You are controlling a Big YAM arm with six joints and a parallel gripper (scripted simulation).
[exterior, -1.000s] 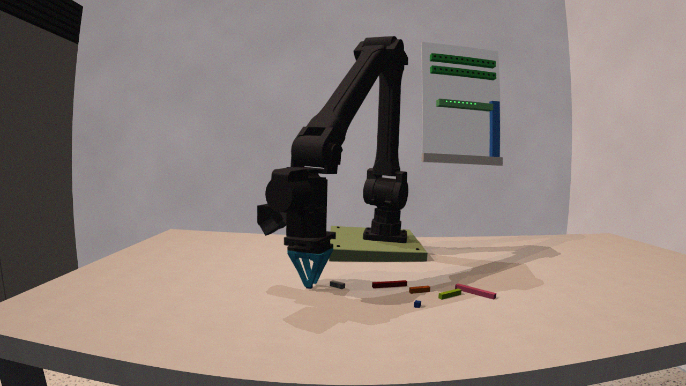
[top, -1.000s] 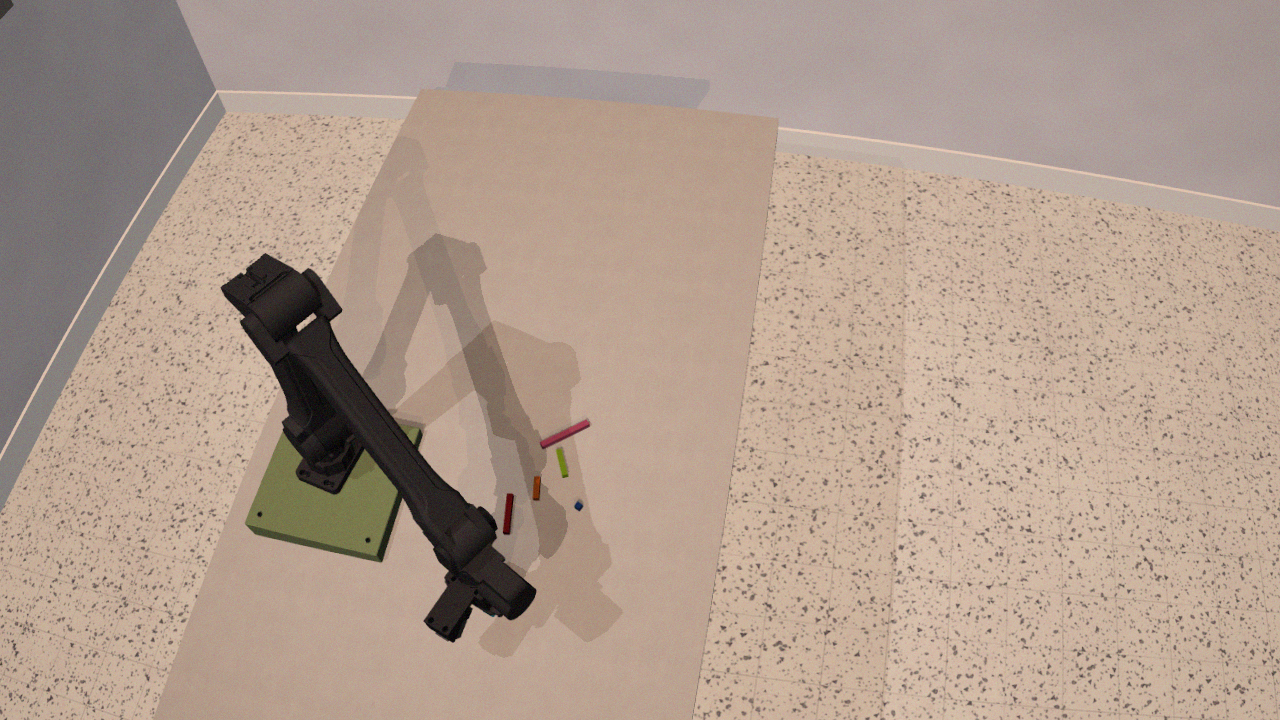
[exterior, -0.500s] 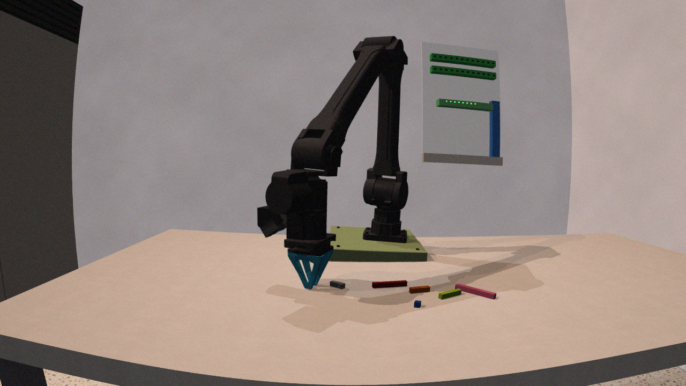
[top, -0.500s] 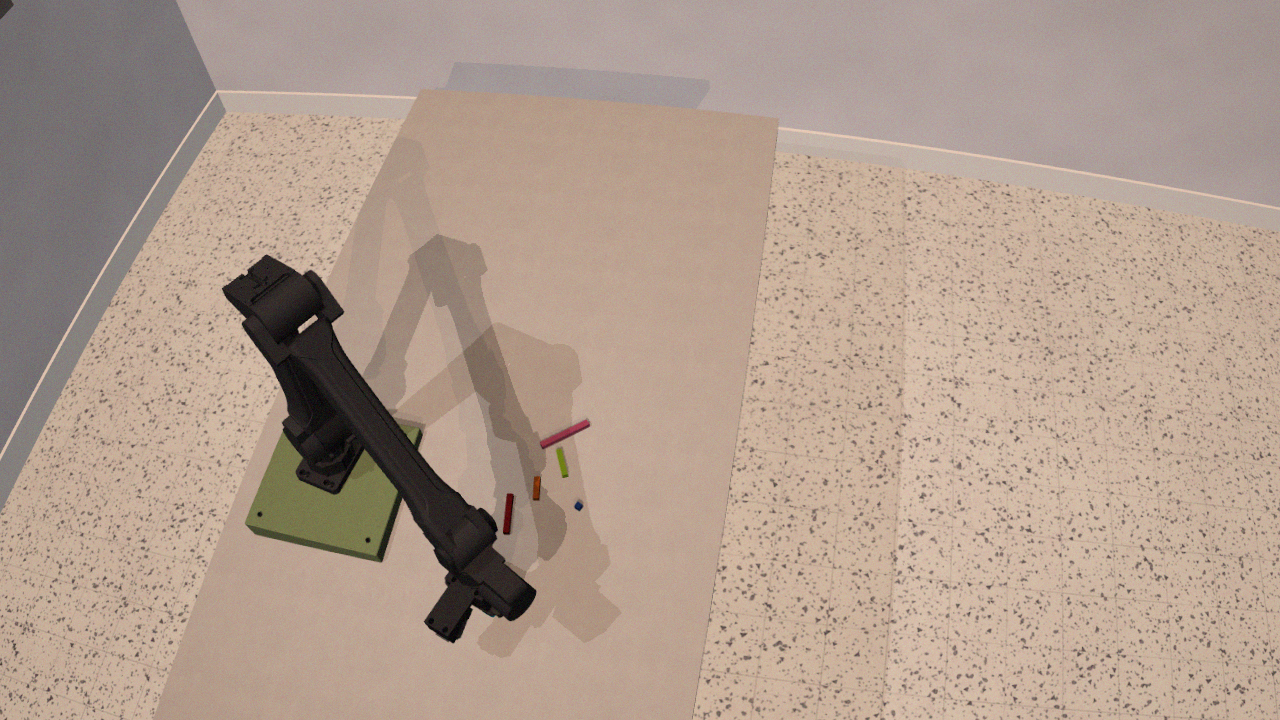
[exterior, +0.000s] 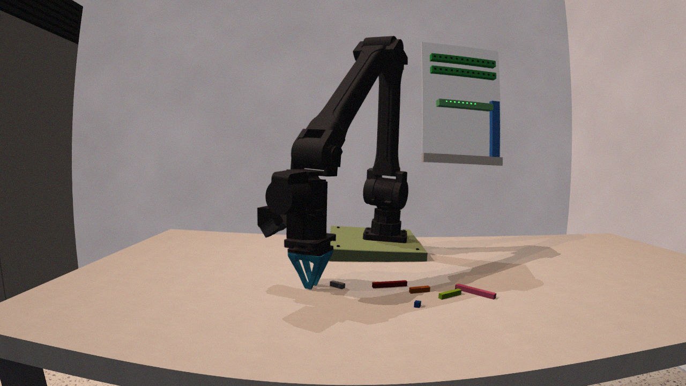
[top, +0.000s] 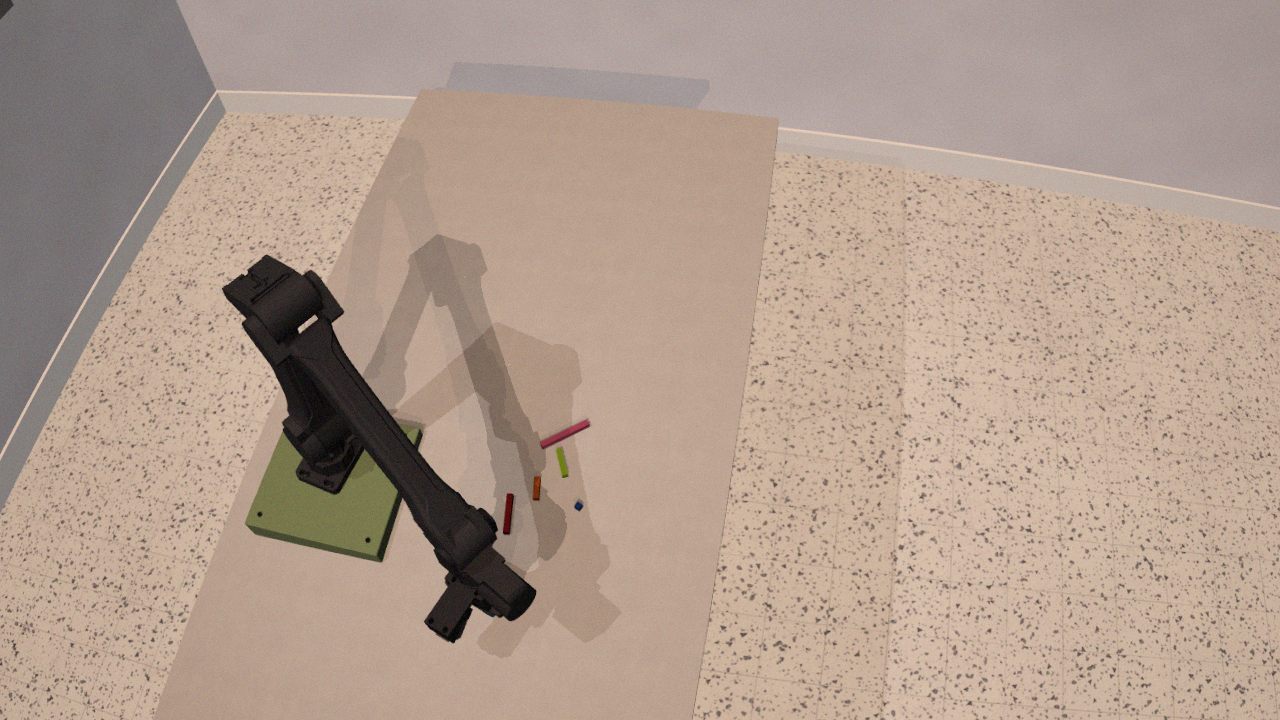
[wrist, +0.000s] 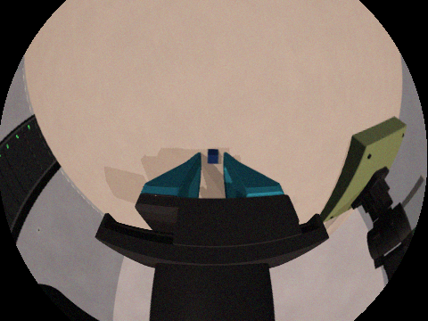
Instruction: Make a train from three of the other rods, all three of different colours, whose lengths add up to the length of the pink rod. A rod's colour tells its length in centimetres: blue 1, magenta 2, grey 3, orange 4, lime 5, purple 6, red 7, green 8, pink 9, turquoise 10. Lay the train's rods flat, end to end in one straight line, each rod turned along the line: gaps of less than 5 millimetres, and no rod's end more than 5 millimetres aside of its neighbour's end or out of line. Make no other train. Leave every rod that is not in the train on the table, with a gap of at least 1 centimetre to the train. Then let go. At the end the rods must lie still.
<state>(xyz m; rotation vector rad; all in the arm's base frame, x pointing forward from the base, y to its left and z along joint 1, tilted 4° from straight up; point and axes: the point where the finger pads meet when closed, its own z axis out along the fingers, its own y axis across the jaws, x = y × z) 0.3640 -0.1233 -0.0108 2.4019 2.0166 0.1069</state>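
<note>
My gripper is now 50 mm to the right of the grey rod, 20 mm past it and 10 mm above it. From my hand the other things lie so: red rod 150 mm to the left, 40 mm behind, 10 mm below; lime rod 270 mm to the left, 10 mm below; orange rod 210 mm to the left, 20 mm behind, 10 mm below.
</note>
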